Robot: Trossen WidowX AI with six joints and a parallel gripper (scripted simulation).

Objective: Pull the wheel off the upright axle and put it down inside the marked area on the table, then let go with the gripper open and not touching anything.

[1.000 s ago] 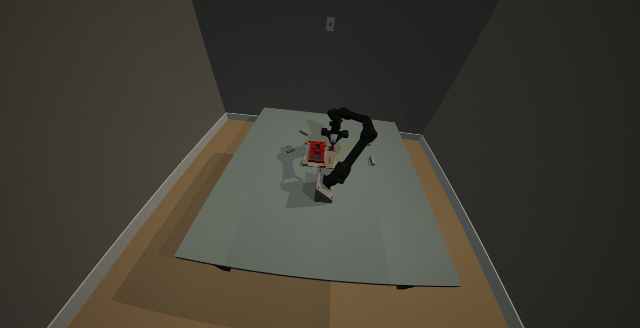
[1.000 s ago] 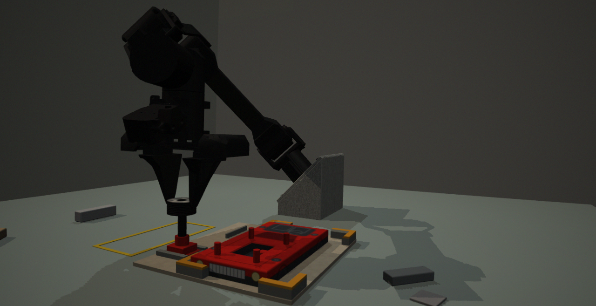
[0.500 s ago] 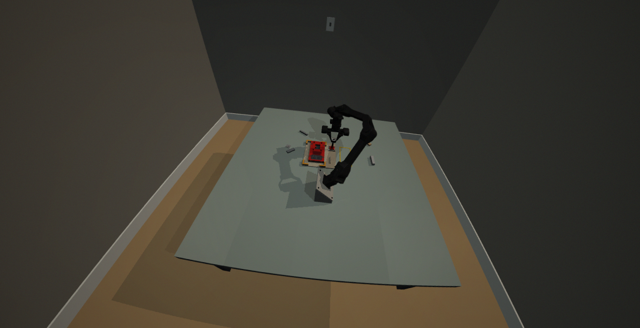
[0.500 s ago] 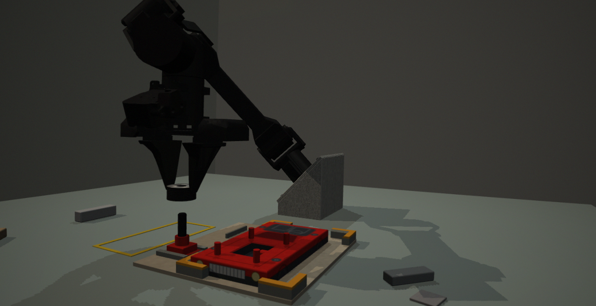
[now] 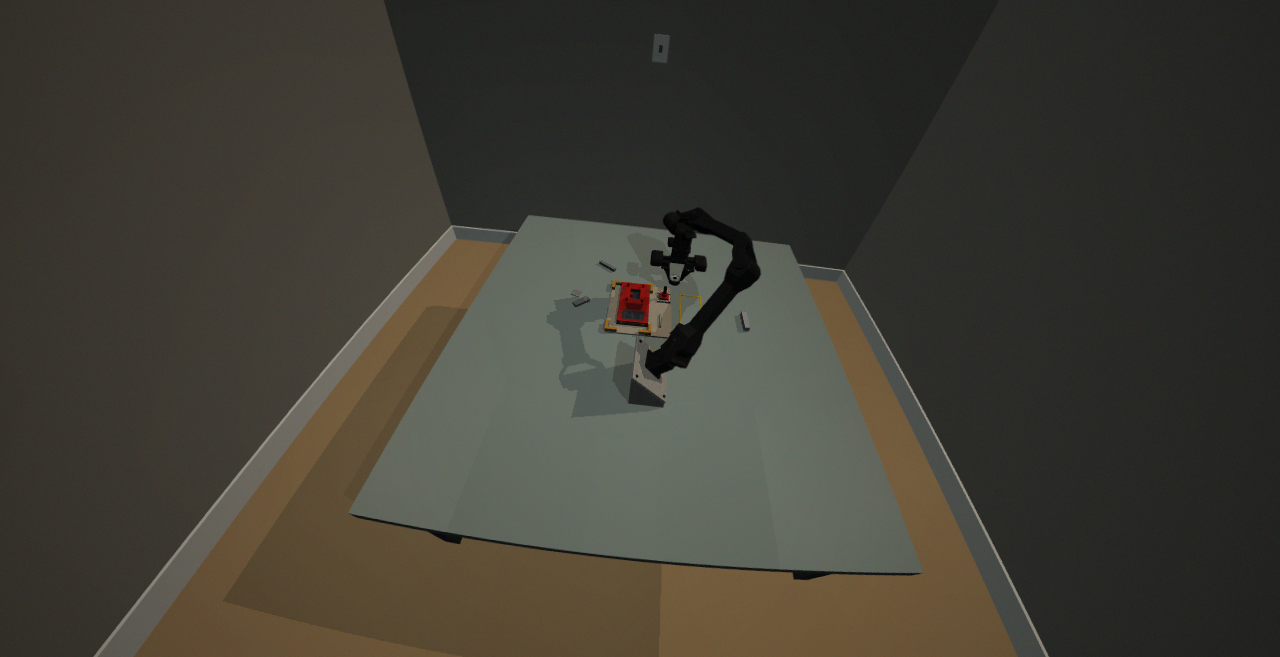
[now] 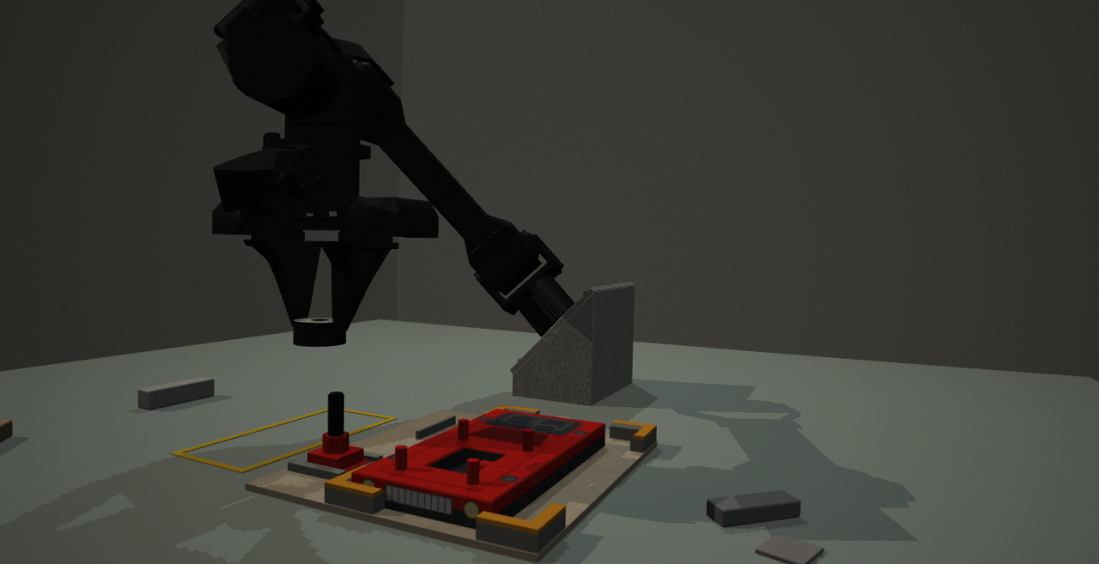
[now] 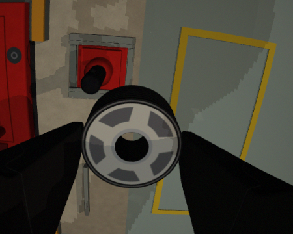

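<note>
Now: the black upright axle 1 cm ahead of my gripper tip, 3 cm to the left of it and 7 cm below it. The rest, counted from my gripper tip: black wheel right at my gripper tip.
</note>
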